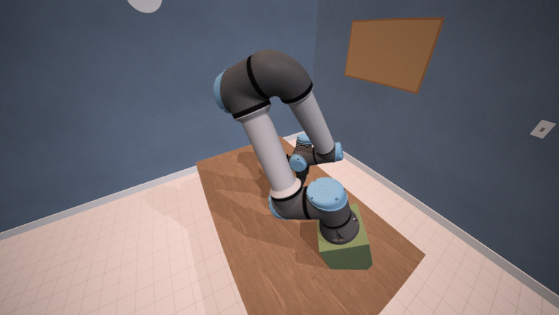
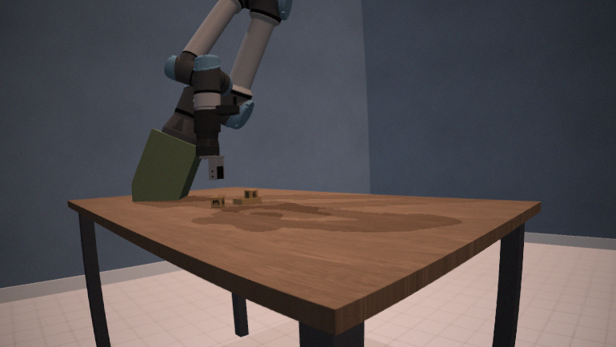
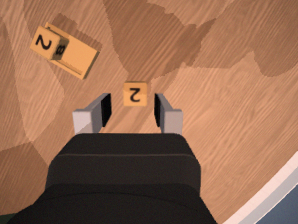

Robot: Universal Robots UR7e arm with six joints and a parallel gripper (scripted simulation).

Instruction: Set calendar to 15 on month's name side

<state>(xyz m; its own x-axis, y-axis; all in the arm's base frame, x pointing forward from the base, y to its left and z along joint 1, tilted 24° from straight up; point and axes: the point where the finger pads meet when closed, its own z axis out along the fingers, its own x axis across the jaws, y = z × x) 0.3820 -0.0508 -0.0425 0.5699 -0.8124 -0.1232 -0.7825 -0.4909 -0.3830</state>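
The wooden cube lies 8 cm below my hand. The rest, counted from my hand: wooden tray: 10 cm to the left, 9 cm below, 1 cm behind.
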